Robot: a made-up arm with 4 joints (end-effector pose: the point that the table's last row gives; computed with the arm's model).
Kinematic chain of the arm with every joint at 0, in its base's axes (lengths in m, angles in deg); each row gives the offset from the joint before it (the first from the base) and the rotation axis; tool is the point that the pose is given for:
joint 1: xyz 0 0 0.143 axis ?
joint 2: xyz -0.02 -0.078 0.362 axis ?
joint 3: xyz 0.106 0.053 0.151 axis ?
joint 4: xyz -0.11 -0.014 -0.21 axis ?
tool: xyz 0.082 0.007 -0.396
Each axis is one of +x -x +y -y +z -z.
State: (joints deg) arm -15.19 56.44 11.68 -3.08
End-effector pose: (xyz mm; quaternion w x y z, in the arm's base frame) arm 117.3 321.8 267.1 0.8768 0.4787 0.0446 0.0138
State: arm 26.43 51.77 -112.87 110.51
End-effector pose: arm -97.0 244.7 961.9 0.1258 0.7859 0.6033 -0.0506
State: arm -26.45 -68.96 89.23 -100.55
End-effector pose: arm 130.9 123.7 189.3 0.7079 0.3383 -0.0362 0.6190
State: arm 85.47 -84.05 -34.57 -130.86
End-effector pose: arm -402.2 179.6 369.4 0.4101 0.6749 0.6119 -0.0430
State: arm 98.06 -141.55 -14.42 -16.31
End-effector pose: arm -687.5 -357.3 208.9 0.0774 -0.6813 -0.3388 -0.6443
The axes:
joint 1: -y
joint 2: +x
joint 3: +z
joint 4: +y

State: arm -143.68 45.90 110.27 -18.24
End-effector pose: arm 56.9 314.5 -37.0 0.5256 0.7812 0.3212 -0.1014
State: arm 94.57 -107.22 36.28 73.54
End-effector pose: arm -629.6 -248.9 -194.2 0.6001 -0.2630 0.1435 -0.7417
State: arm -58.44 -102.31 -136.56 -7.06
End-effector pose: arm 386.7 -519.2 302.4 0.5228 -0.5576 -0.5514 -0.3341
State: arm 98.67 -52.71 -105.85 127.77
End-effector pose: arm -59.2 325.5 344.9 0.6119 0.7625 -0.2071 0.0359
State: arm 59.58 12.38 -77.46 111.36
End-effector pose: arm -436.8 455.4 363.2 0.6683 0.6267 0.3993 0.0347
